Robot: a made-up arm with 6 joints.
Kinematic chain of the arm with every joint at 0, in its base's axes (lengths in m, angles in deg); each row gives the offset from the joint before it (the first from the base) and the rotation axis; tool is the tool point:
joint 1: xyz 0 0 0.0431 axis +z
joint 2: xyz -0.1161 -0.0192 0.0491 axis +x
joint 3: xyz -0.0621 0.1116 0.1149 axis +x
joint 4: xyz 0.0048 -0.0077 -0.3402 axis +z
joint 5: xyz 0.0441 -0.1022 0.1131 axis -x
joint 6: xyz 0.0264 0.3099 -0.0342 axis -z
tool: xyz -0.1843 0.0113 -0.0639
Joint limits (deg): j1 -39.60..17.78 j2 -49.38..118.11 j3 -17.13..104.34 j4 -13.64..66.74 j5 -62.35..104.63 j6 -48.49..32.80
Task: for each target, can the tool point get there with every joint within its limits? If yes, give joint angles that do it. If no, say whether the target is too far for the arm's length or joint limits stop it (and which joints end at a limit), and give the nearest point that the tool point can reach.
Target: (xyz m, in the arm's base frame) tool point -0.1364 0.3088 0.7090
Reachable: yes | joints -30.50 89.61 56.06 7.82 55.97 21.17
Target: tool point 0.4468 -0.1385 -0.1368
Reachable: no: joint limits stop it (at a limit: joint 1, joint 3, joint 4, joint 5, joint 6) | nearest point 0.1848 -0.3337 -0.2341 | short by 0.341 m
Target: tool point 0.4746 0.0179 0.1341
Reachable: no: joint limits stop it (at a limit: joint 1, joint 2, joint 4, joint 5, joint 6) | nearest point 0.3545 0.3124 0.1334 | short by 0.318 m
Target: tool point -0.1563 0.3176 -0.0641
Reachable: yes | joints -25.82 11.47 -6.46 3.58 -5.35 -28.26
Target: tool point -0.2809 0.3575 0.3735
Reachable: yes | joints -5.57 81.89 18.08 15.25 29.82 -3.86
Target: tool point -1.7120 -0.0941 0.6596
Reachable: no: too far | nearest point -0.6766 -0.1550 0.4296 | short by 1.062 m
